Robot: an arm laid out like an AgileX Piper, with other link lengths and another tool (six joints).
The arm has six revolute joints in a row. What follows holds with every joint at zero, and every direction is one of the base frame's. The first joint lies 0.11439 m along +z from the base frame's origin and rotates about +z. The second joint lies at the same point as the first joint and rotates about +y. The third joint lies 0.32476 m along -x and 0.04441 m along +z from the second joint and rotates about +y. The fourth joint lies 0.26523 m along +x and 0.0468 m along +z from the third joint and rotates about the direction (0.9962, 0, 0.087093). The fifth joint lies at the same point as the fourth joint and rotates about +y. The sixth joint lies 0.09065 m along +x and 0.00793 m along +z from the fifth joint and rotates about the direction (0.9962, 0, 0.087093). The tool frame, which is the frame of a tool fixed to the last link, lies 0.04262 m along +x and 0.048 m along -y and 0.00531 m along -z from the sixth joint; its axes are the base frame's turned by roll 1.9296, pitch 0.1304 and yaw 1.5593 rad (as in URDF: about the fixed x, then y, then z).
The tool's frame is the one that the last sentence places.
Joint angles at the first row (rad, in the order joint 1, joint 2, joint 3, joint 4, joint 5, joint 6):
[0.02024 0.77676 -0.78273 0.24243 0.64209 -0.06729]
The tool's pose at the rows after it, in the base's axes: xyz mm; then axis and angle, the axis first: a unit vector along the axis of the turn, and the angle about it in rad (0 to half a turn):
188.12 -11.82 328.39 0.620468 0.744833 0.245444 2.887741
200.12 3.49 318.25 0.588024 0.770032 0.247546 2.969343
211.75 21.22 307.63 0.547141 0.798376 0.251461 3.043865
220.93 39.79 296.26 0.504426 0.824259 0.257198 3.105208
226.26 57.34 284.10 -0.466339 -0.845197 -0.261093 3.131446
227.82 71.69 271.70 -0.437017 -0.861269 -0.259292 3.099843
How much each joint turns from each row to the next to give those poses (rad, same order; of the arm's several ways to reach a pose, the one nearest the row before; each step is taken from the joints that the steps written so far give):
[0.00526 0.04982 -0.00001 0.11654 0.02316 -0.09850]
[0.01279 0.05260 0.00033 0.13560 0.03092 -0.12766]
[0.02246 0.05468 0.00485 0.13366 0.03011 -0.14065]
[0.03292 0.04987 0.01355 0.11828 0.01981 -0.13365]
[0.04264 0.04073 0.02212 0.09056 0.00507 -0.10932]
[0.04628 0.03031 0.02679 0.05553 -0.00851 -0.07623]

